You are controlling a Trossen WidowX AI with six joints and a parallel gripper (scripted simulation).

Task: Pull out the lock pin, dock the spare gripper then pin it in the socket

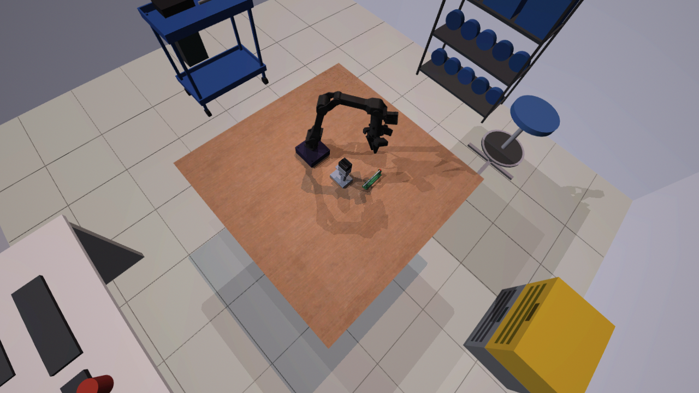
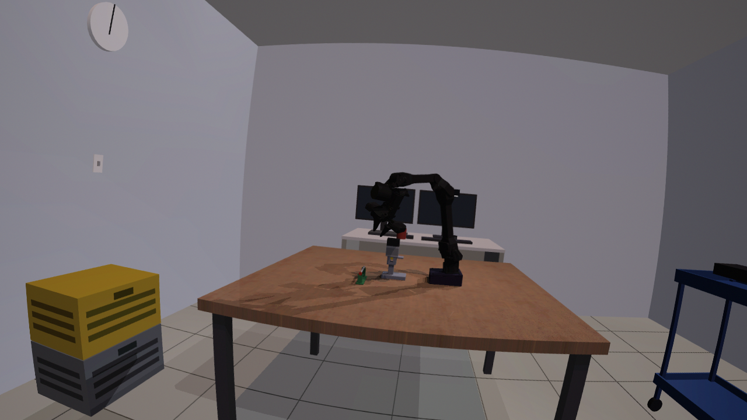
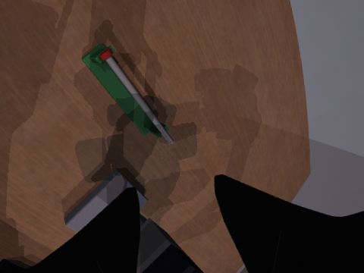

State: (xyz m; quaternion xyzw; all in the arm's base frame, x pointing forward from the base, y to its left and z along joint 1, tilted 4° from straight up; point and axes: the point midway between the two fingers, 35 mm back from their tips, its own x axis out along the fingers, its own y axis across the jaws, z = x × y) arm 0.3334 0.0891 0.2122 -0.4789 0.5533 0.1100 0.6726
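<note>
The green pin cradle is 5 cm ahead of my gripper tip, 3 cm to the right of it and 19 cm below it. Also, from my gripper tip: spare gripper (9 cm behind, 13 cm to the right, 9 cm below); then grey mount (10 cm behind, 13 cm to the right, 16 cm below).
</note>
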